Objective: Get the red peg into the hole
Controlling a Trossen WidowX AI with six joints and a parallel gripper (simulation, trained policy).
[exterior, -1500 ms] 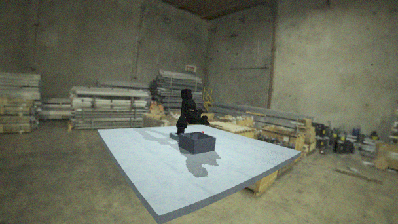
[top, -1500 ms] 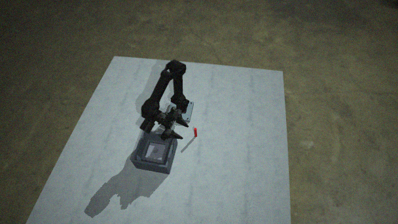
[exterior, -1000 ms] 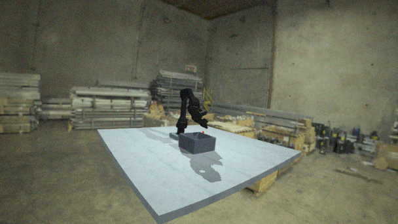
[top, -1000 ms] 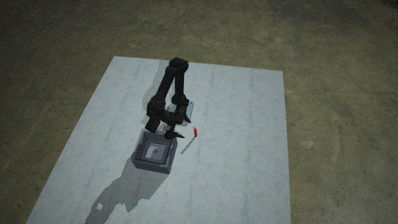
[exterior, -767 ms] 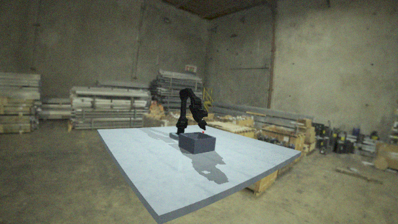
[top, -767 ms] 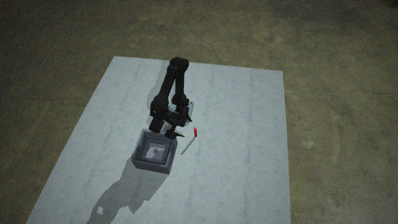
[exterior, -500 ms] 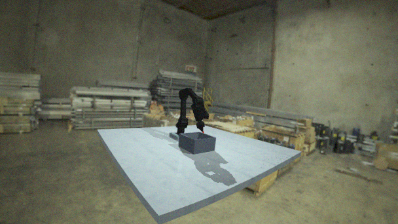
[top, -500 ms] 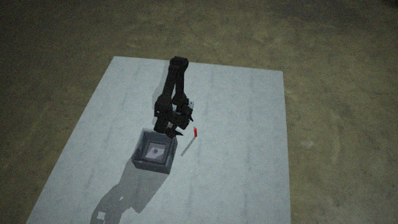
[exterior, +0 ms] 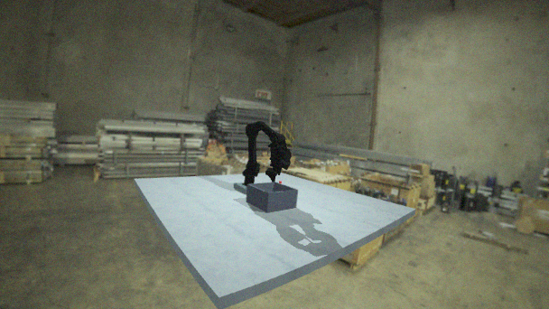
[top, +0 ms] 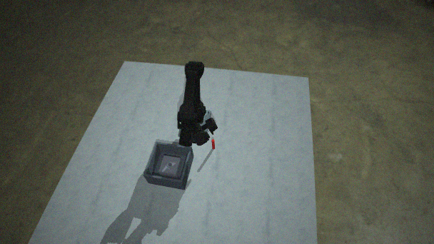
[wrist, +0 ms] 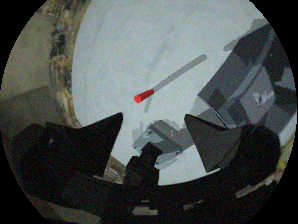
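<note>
My gripper tip is 6 cm above the red peg and 4 cm to the right of it. Round my gripper tip: grey box (16 cm to the right, 14 cm ahead, 7 cm below); then light grey plate (16 cm to the right, 14 cm ahead, 5 cm below).
</note>
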